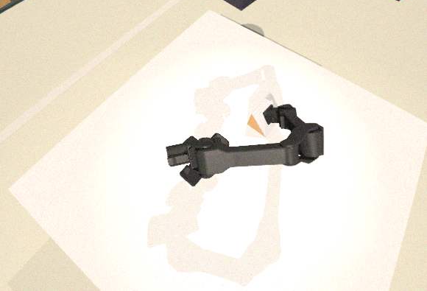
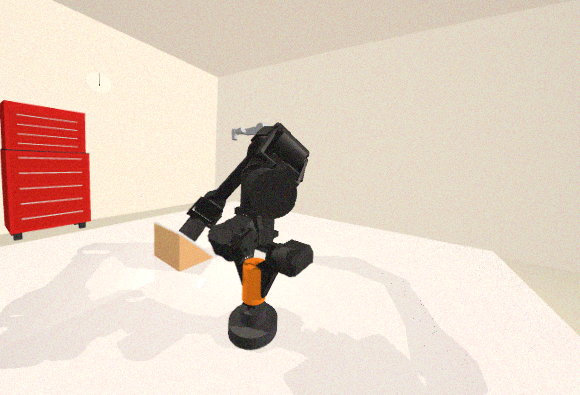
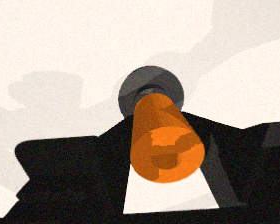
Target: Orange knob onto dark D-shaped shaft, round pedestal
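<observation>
Now: the orange knob 20 mm above my gripper tip. Round my gripper tip: round pedestal (40 mm below).
</observation>
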